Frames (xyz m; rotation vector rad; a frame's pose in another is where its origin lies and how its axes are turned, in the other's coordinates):
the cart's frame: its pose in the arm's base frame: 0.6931 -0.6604 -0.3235 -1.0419 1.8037 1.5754
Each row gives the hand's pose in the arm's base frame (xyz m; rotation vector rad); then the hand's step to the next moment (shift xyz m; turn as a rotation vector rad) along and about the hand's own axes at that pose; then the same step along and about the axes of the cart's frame.
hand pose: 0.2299 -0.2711 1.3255 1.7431 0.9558 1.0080
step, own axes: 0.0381 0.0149 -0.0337 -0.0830 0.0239 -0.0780
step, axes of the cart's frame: -0.0262 0.0307 0.0344 0.0474 0.0928 -0.0519
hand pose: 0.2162 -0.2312 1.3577 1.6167 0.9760 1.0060
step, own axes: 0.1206 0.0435 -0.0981 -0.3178 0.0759 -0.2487
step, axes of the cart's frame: -0.0670 0.0864 0.1188 0.1787 0.3043 -0.2100
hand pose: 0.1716 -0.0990 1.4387 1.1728 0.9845 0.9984
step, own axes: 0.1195 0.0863 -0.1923 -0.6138 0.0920 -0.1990
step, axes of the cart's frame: 0.0135 0.1669 0.1752 0.2213 0.3487 -0.5042
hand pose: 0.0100 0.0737 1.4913 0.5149 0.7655 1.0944
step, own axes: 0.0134 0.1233 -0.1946 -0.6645 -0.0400 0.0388
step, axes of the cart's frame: 0.1444 0.1566 0.0887 0.0426 0.1861 -0.6389
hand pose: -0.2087 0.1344 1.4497 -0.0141 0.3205 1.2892
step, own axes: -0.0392 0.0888 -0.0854 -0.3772 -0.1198 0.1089
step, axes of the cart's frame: 0.1152 0.0585 -0.0053 -0.0898 0.0526 -0.3971
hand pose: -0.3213 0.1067 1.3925 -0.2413 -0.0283 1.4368
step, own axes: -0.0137 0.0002 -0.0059 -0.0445 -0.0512 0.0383
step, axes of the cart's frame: 0.0069 -0.0018 -0.0131 -0.0538 -0.0019 -0.0563
